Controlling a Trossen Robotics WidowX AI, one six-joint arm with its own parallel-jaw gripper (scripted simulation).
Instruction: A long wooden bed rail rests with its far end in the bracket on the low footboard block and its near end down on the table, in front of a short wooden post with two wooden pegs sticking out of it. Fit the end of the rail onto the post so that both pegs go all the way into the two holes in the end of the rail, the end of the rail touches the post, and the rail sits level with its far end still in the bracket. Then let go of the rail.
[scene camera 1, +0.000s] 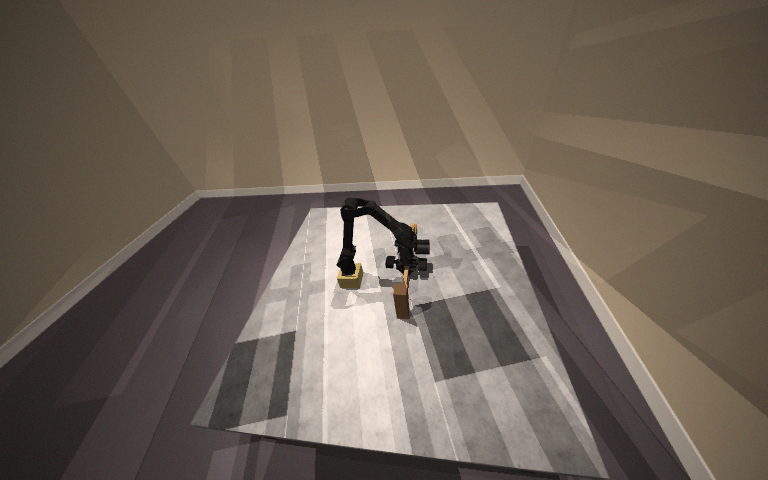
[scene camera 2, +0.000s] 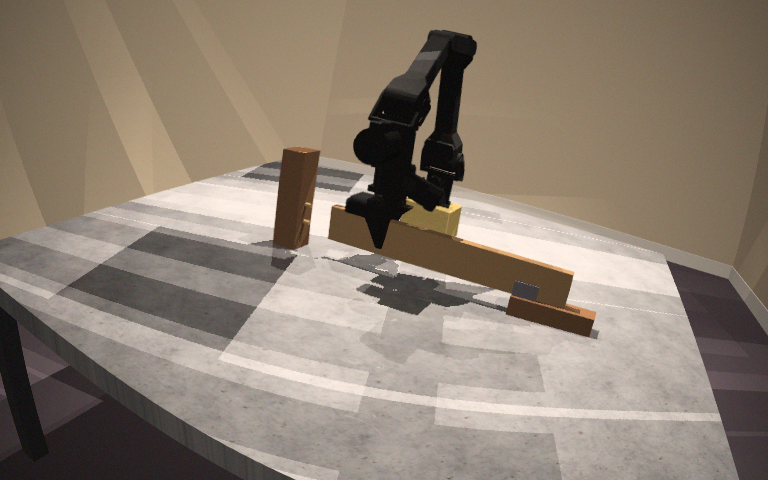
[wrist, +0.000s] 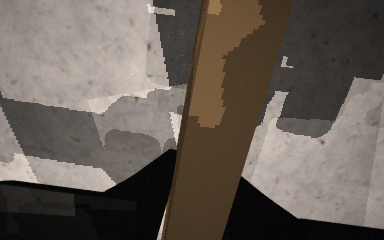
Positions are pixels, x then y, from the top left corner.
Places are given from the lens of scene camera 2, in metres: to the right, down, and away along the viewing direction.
my gripper (scene camera 2: 381, 246): -0.01, 0.01, 0.99
long wooden rail (scene camera 2: 429, 249): 0.07, 0.01, 0.94
